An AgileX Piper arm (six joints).
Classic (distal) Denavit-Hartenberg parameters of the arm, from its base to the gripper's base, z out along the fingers. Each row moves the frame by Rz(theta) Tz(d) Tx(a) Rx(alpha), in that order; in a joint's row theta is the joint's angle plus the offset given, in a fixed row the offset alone. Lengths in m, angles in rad.
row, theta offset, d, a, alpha
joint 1, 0.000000, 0.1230, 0.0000, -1.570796
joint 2, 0.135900, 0.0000, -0.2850, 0.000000
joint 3, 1.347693, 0.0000, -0.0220, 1.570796
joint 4, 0.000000, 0.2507, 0.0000, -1.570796
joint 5, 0.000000, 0.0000, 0.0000, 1.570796
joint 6, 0.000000, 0.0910, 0.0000, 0.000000
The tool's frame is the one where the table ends.
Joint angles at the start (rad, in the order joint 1, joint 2, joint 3, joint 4, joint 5, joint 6):
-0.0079 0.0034 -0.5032 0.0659 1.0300 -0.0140
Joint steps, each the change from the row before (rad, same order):
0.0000 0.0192 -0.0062 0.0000 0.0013 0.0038
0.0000 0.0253 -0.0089 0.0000 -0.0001 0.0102
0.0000 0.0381 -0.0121 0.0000 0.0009 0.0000
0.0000 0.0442 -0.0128 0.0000 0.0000 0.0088
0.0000 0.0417 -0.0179 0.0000 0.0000 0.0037
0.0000 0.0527 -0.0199 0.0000 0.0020 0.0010
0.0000 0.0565 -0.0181 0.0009 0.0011 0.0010
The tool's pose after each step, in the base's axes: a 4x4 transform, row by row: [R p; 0 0 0 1], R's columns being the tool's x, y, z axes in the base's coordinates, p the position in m. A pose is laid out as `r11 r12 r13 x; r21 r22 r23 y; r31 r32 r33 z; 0 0 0 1`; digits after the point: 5 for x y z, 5 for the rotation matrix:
-0.44154 -0.03238 0.89666 -0.00125; 0.02714 0.99841 0.04942 0.00515; -0.89683 0.04615 -0.43996 0.28255; 0 0 0 1
-0.45640 -0.02696 0.88937 0.00182; 0.03744 0.99807 0.04947 0.00513; -0.88899 0.05588 -0.45451 0.28505; 0 0 0 1
-0.48014 -0.02550 0.87682 0.00673; 0.03758 0.99806 0.04960 0.00509; -0.87638 0.05676 -0.47826 0.28825; 0 0 0 1
-0.50761 -0.01923 0.86137 0.01285; 0.04657 0.99768 0.04972 0.00504; -0.86033 0.06536 -0.50553 0.29148; 0 0 0 1
-0.52800 -0.01572 0.84910 0.01836; 0.05043 0.99748 0.04982 0.00500; -0.84775 0.06912 -0.52588 0.29601; 0 0 0 1
-0.55719 -0.01286 0.83028 0.02587; 0.05154 0.99742 0.05004 0.00495; -0.82878 0.07067 -0.55509 0.30049; 0 0 0 1
-0.58951 -0.00988 0.80770 0.03465; 0.05319 0.99728 0.05102 0.00495; -0.80601 0.07304 -0.58738 0.30402; 0 0 0 1

